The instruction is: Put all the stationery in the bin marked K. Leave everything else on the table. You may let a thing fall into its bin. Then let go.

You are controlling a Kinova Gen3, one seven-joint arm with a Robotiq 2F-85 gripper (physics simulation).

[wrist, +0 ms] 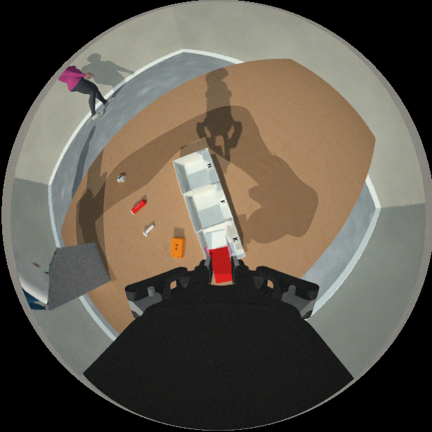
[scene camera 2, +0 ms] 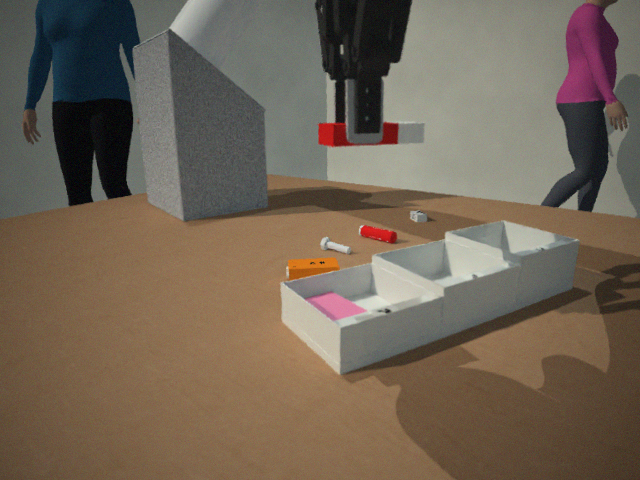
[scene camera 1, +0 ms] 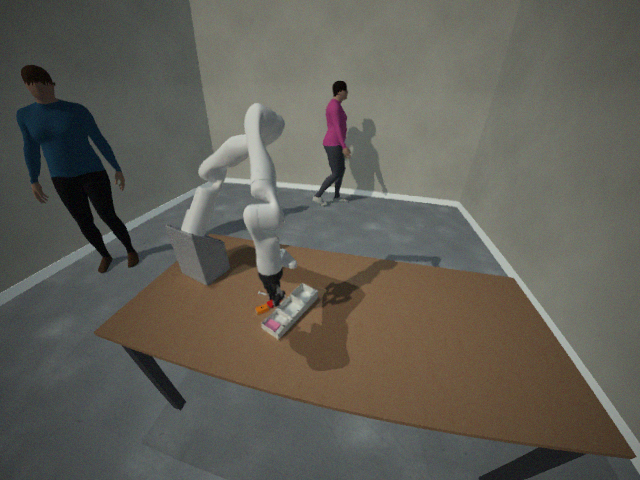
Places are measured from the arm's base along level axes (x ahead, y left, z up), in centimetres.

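Pixels of known places: gripper, fingertip midpoint: [scene camera 2: 357, 141] [scene camera 1: 274, 302]; arm's base, origin of the base link: [scene camera 2: 187, 62] [scene camera 1: 193, 233].
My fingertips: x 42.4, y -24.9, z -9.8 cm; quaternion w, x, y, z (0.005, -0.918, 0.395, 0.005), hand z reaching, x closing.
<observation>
For each thing: its middle in the pictures, then the offset to it from my fingertips. "pt": a spot on its surface instead. Level surfaces: height alone.
- red-and-white eraser, body centre: [scene camera 2: 372, 133] [scene camera 1: 276, 300] dx +0.6, dy +0.9, dz +0.5 cm
- pink flat block, body centre: [scene camera 2: 330, 314] [scene camera 1: 272, 325] dx -1.9, dy -0.3, dz -12.5 cm
- small white sharpener, body centre: [scene camera 2: 418, 216] dx -7.6, dy +34.7, dz -13.1 cm
- table, its level: dz -13.7 cm
- orange block-shaped battery, body centre: [scene camera 2: 312, 271] [scene camera 1: 261, 309] dx -8.3, dy +7.1, dz -12.8 cm
- white bolt, body centre: [scene camera 2: 336, 246] [scene camera 1: 262, 293] dx -10.8, dy +16.1, dz -13.1 cm
- red cylinder, body centre: [scene camera 2: 377, 233] dx -8.7, dy +22.7, dz -13.0 cm
- Bin F, surface spot: [scene camera 2: 480, 294] pt dx +7.5, dy +5.6, dz -11.1 cm
My gripper [scene camera 1: 277, 301] [scene camera 2: 356, 133] [wrist: 221, 262] is shut on a red-and-white eraser [scene camera 1: 270, 304] [scene camera 2: 330, 134] [wrist: 221, 272], held level high above the table. In the wrist view the eraser overlaps bin K [scene camera 1: 279, 332] [scene camera 2: 387, 335] [wrist: 238, 243], the end bin of a white row of three. A pink flat block [scene camera 1: 272, 324] [scene camera 2: 334, 304] lies inside bin K; in the wrist view the eraser partly hides it. A small white sharpener [scene camera 2: 418, 216] [wrist: 121, 178] with a dark mark lies on the table [scene camera 1: 439, 335] [scene camera 2: 155, 361] [wrist: 310, 115], apart from the bins.
Beside the bins lie an orange block-shaped battery [scene camera 1: 262, 308] [scene camera 2: 312, 268] [wrist: 177, 247], a white bolt [scene camera 1: 262, 292] [scene camera 2: 337, 246] [wrist: 149, 229] and a red cylinder [scene camera 2: 378, 234] [wrist: 138, 206]. Bin F [scene camera 2: 480, 294] [wrist: 223, 206] is the middle bin. The grey arm base [scene camera 1: 199, 258] [scene camera 2: 217, 155] [wrist: 77, 272] stands behind.
</observation>
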